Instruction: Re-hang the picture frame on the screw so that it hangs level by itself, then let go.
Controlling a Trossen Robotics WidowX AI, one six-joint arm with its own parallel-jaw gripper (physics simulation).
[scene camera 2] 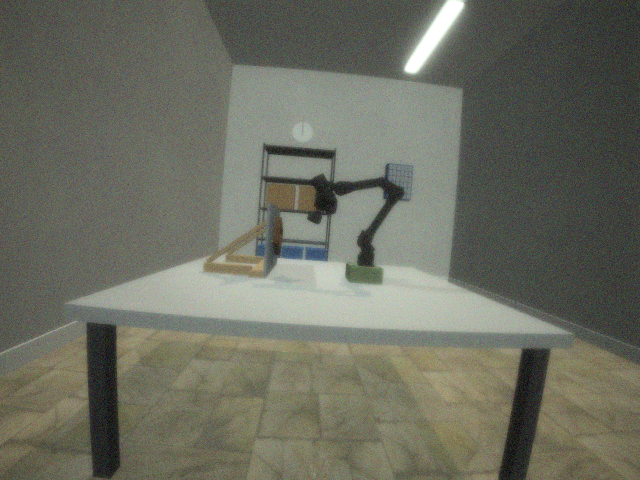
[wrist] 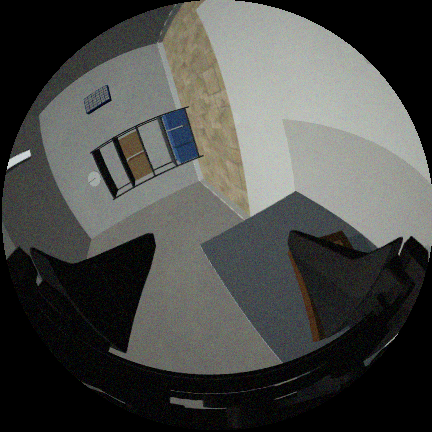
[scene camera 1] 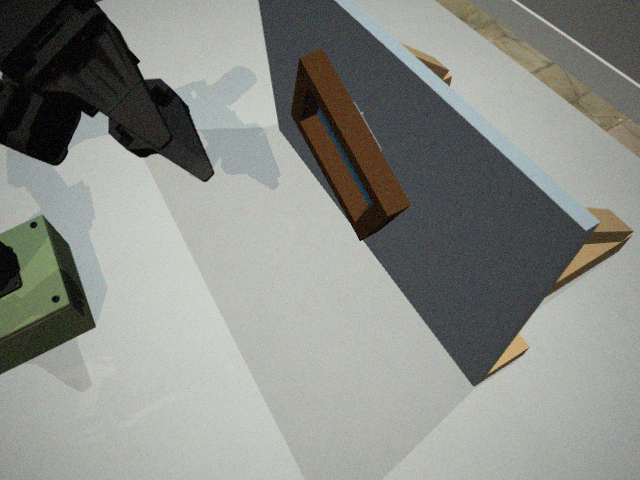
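Where they show: gripper, fingertip midpoint: (scene camera 2: 313,210) (wrist: 223,239) (scene camera 1: 191,163); arm's base at its link origin: (scene camera 2: 365,265).
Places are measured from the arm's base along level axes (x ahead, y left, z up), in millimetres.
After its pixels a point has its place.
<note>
The brown picture frame (scene camera 1: 355,131) {x 403, y -164, z 150 mm} (scene camera 2: 278,236) {x 397, y -43, z 100 mm} (wrist: 306,302) {x 404, y -146, z 159 mm}, with a strip of blue inside, is against the dark face of the upright board (scene camera 1: 465,217) {x 422, y -297, z 154 mm} (scene camera 2: 270,240) {x 427, y 10, z 83 mm} (wrist: 250,260) {x 422, y -279, z 174 mm}. In scene camera 1 it sits askew to the board's edges, its near end lower. A thin pale line (scene camera 1: 368,125) {x 424, y -155, z 140 mm} shows behind its upper edge. The screw cannot be made out. My gripper (scene camera 1: 185,161) {x 246, y -199, z 234 mm} (scene camera 2: 314,217) {x 246, y -199, z 234 mm} (wrist: 223,239) {x 246, y -199, z 234 mm} is open and empty. It is in front of the board, apart from the frame. In the wrist view the right finger covers much of the frame.
Wooden supports (scene camera 1: 589,263) {x 623, y -343, z -37 mm} (scene camera 2: 227,267) {x 596, y 50, z -42 mm} brace the board from behind. The arm's green base block (scene camera 1: 36,258) {x 56, y -3, z 2 mm} (scene camera 2: 363,273) {x 20, y 61, z -26 mm} stands on the white table (scene camera 2: 320,328) {x 235, y 647, z -75 mm} across from the board. A shelf unit stands by the back wall, beyond the table.
</note>
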